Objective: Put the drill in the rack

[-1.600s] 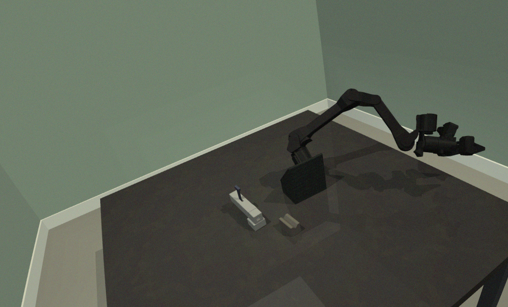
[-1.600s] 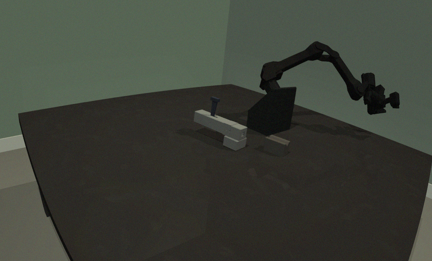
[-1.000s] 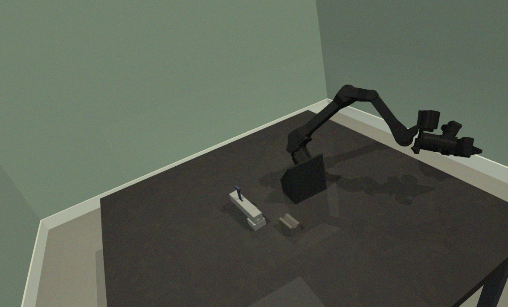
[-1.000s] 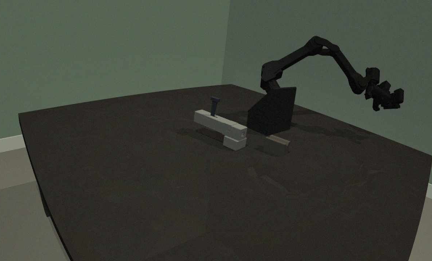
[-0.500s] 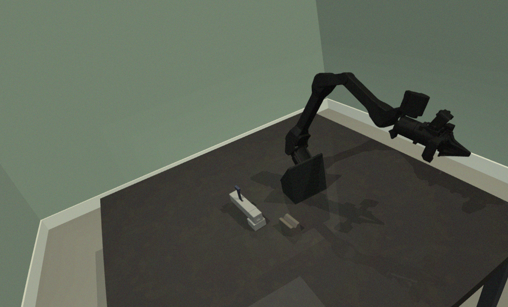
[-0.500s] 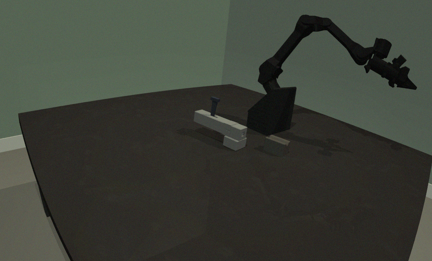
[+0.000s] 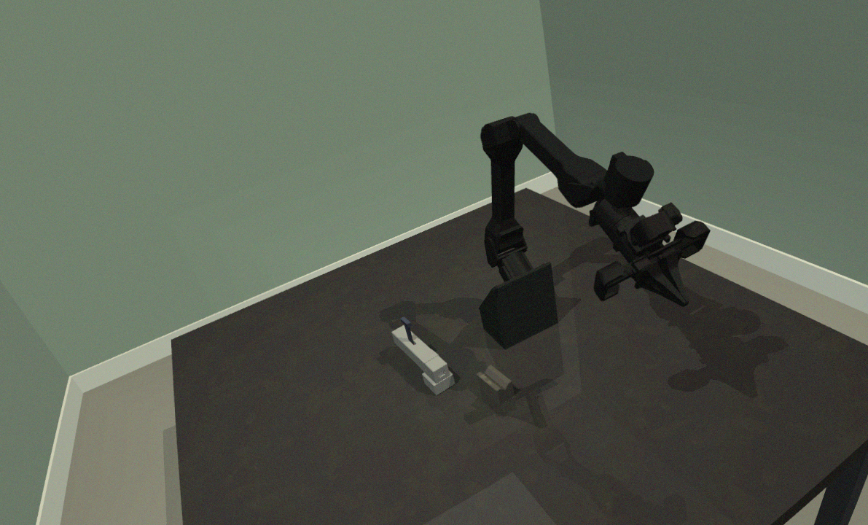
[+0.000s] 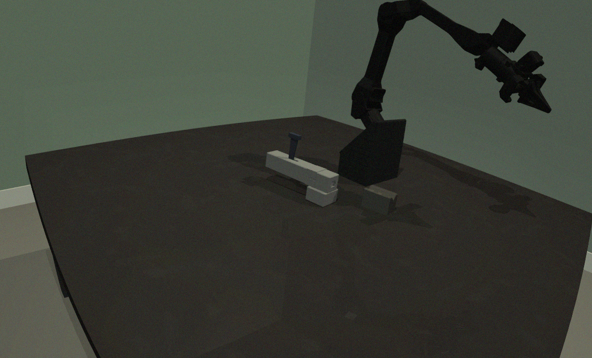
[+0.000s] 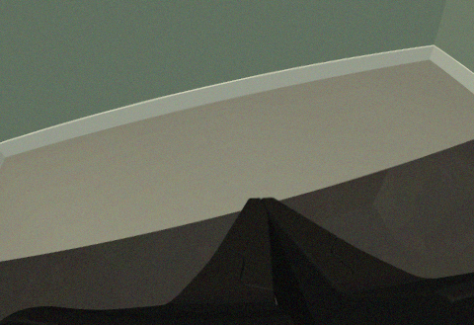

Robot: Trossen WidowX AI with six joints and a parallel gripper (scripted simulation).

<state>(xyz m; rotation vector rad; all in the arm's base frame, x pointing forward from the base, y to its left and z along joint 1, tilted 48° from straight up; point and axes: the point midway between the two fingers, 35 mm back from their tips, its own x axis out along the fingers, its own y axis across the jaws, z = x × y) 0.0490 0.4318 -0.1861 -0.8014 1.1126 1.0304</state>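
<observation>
My gripper tip is now 520 mm to the left of the dark blue t-shaped peg, 240 mm short of it and 200 mm above it. The rest, counted from my gripper tip: rack block: 330 mm to the right, 280 mm below, 160 mm ahead; then pale housing: 490 mm to the right, 260 mm below, 240 mm ahead.
</observation>
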